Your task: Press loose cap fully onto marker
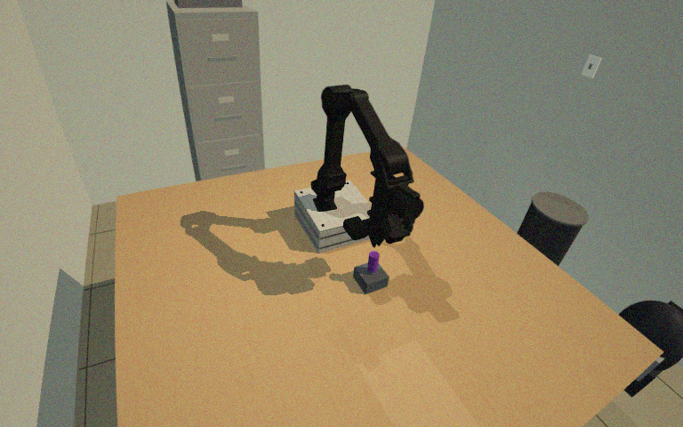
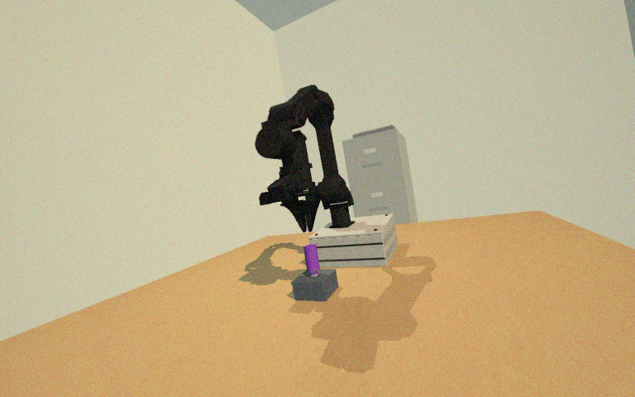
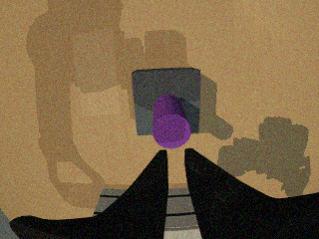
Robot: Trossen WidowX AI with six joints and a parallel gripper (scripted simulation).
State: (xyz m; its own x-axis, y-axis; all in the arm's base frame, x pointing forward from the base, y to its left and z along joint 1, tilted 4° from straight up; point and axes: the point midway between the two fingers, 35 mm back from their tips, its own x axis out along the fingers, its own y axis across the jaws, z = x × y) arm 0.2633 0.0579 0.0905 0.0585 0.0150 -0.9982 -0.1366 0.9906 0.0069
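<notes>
Right now the purple cap is 60 mm below my gripper tip. Round my gripper tip: holder block: 120 mm below; then white marker: 60 mm below.
</notes>
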